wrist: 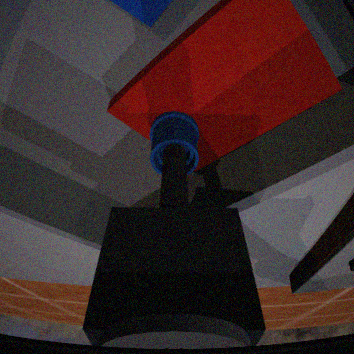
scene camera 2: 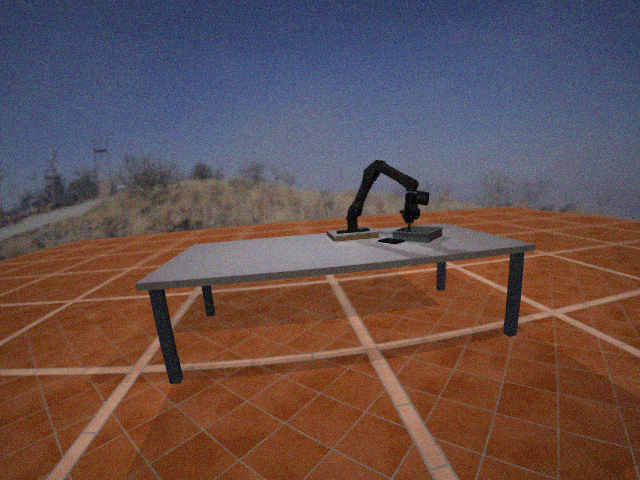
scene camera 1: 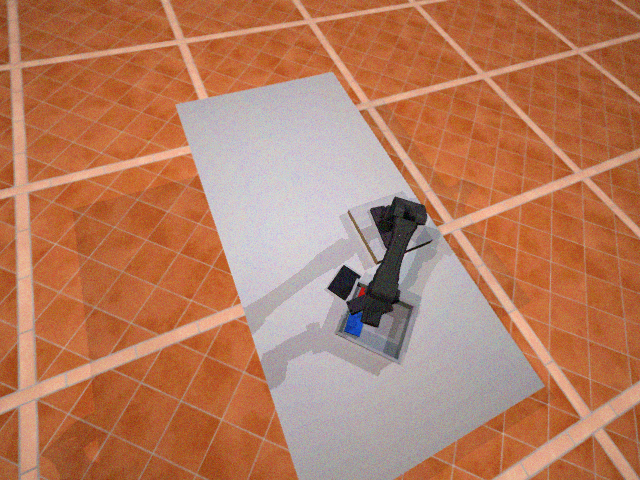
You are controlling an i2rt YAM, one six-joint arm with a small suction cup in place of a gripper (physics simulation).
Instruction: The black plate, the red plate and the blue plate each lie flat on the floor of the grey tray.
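Places are measured from the arm's base along level axes (x ahead, y left, z up), in metres.
Where they show: hand, its tool point: (wrist: 174, 133); arm's base, origin of its link: (scene camera 2: 353, 231) (scene camera 1: 384, 226).
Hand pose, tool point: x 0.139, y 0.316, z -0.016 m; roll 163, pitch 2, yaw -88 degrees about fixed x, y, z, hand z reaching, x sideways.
Things, the pixels of their top centre, and the offset from my tool point.
- grey tray, centre of its top: (wrist: 70, 118) (scene camera 1: 377, 318) (scene camera 2: 418, 229) 0.039 m ahead, 0.045 m left, 0.034 m up
- blue plate, centre of its top: (scene camera 1: 355, 322) 0.112 m ahead, 0.033 m left, 0.004 m down
- red plate, centre of its top: (wrist: 222, 96) (scene camera 1: 371, 301) 0.027 m ahead, 0.025 m right, 0.002 m down
- black plate, centre of its top: (scene camera 1: 344, 282) (scene camera 2: 391, 240) 0.103 m ahead, 0.129 m right, 0.007 m down
The grey tray (scene camera 1: 391, 349) (scene camera 2: 420, 234) stands on the table near the arm's base. The blue plate (scene camera 1: 353, 324) (wrist: 144, 8) lies flat on the tray floor at its left corner. The red plate (scene camera 1: 362, 291) (wrist: 239, 70) is in the tray against the wall nearest the arm; it fills the wrist view and seems slightly tilted. The black plate (scene camera 1: 343, 282) (scene camera 2: 390, 241) lies flat on the table just outside the tray. My suction cup (wrist: 174, 140) (scene camera 2: 409, 222) is low in the tray and sits on the red plate's near corner. In scene camera 1 the wrist hides the cup.
The arm's base stands on a thin wooden board (scene camera 1: 362, 239) (scene camera 2: 351, 234) behind the tray. The tray's raised wall (wrist: 281, 147) runs close beside the cup. The table's right edge is near the tray.
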